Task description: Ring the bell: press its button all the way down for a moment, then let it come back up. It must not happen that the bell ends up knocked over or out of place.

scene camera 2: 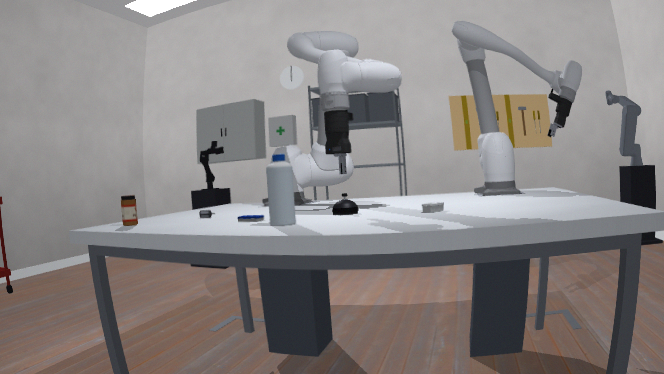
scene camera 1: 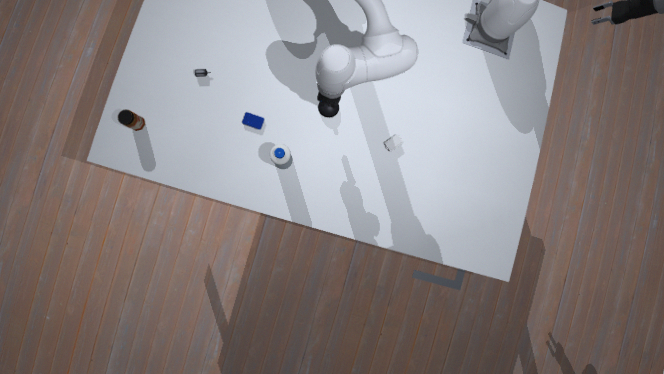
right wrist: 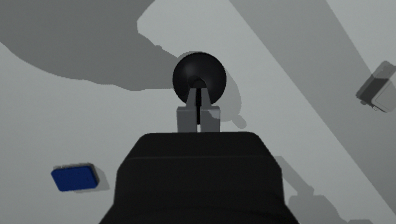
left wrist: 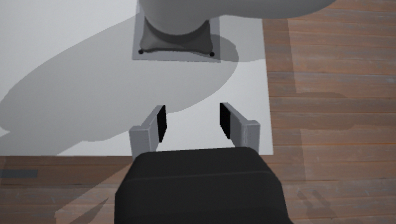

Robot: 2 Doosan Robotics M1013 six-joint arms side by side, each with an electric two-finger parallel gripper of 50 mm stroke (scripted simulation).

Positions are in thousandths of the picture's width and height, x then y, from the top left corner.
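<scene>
The left gripper (left wrist: 489, 516) is visible, and so is the right gripper (scene camera 2: 517, 467), which appears in the right wrist view (right wrist: 504, 444) too. With the grippers there are a blue block (right wrist: 213, 788), a black bell (right wrist: 494, 297) and a white bottle (scene camera 2: 422, 501). In the left wrist view the block is out of frame, and the bell is out of frame in the left wrist view as well.
</scene>
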